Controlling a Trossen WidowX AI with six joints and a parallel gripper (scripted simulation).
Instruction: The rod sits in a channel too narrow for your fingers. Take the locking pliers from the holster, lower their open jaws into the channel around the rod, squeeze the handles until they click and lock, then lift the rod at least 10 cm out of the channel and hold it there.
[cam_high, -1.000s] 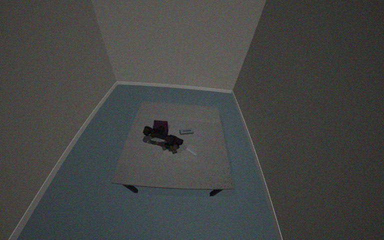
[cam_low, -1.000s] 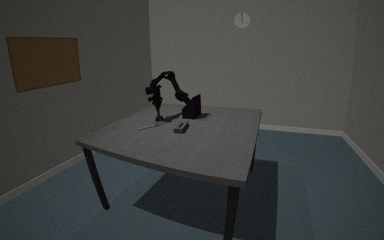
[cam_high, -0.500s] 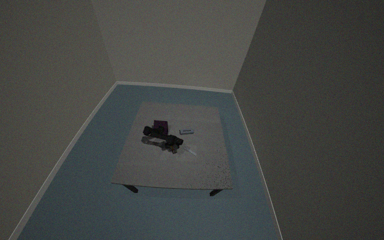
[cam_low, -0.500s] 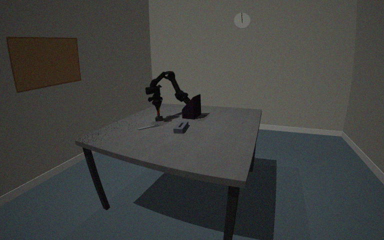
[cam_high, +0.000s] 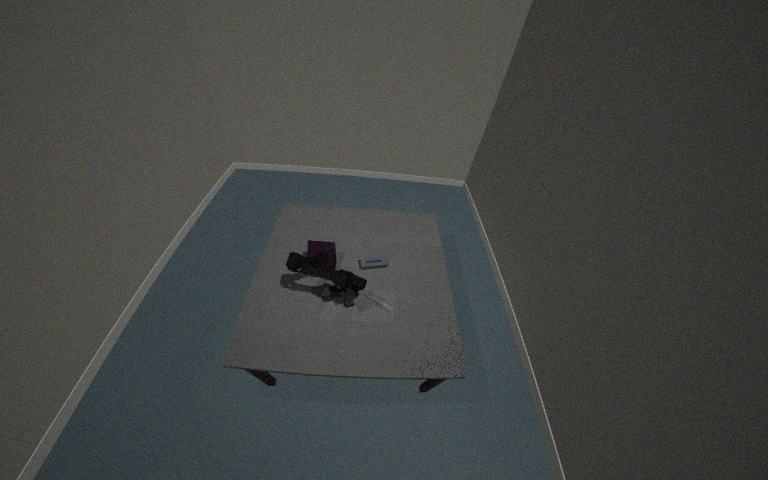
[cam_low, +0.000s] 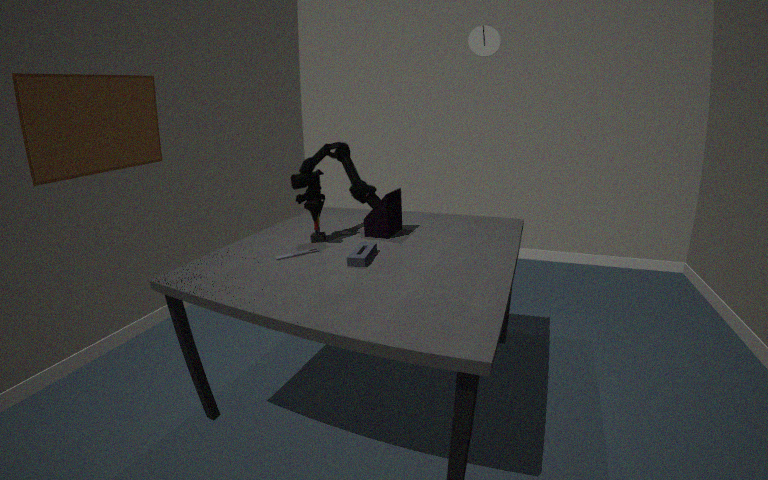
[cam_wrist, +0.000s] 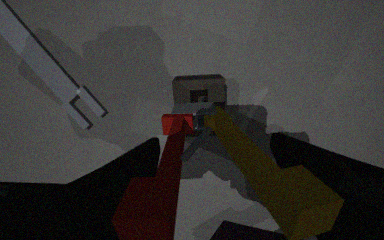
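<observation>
Now: the yellow handle 20 mm behind my gripper tip. From my gripper tip the other things lie so: holster block 10 mm ahead, 90 mm below; channel block 190 mm ahead, 280 mm to the left, 80 mm below.
</observation>
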